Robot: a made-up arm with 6 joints. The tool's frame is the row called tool.
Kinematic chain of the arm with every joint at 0, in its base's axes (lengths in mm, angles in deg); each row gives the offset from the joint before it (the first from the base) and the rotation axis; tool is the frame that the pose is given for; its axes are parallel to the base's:
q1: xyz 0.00 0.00 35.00 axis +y
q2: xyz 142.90 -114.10 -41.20 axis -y
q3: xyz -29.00 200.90 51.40 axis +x
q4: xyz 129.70 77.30 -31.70 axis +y
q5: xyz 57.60 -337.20 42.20 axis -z
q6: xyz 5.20 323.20 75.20 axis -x
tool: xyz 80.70 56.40 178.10
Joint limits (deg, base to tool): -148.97..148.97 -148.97..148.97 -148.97..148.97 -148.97..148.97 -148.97..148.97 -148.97..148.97
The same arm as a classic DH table. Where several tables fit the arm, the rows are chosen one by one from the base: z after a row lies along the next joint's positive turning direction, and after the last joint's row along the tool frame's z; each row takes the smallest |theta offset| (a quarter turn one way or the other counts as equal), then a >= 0, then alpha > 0; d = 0 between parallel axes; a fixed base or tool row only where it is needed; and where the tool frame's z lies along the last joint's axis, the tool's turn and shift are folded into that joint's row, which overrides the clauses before.
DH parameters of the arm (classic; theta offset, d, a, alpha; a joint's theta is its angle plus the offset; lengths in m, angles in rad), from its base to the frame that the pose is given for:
base (fixed): 0.0000 0.0350 0.0000 -1.5708
q1: 0.2807 0.0000 0.1487 3.1416
q2: -1.2901 -0.0868 -0.0514 -1.5708
q3: 0.0000 0.1007 0.0317 -1.5708
q4: -1.5708 -0.2599 0.0576 -1.5708
q5: -1.5708 -0.1174 0.3232 1.5708
q6: 0.0000 -0.0859 0.0564 1.5708
tool (fixed): -1.5708 0.1781 0.0000 0.0000
Joint limits (rad, base to tool): -2.6000..2.6000 -2.6000..2.6000 -2.6000..2.6000 -2.6000..2.6000 -2.6000..2.6000 -2.6000..2.6000

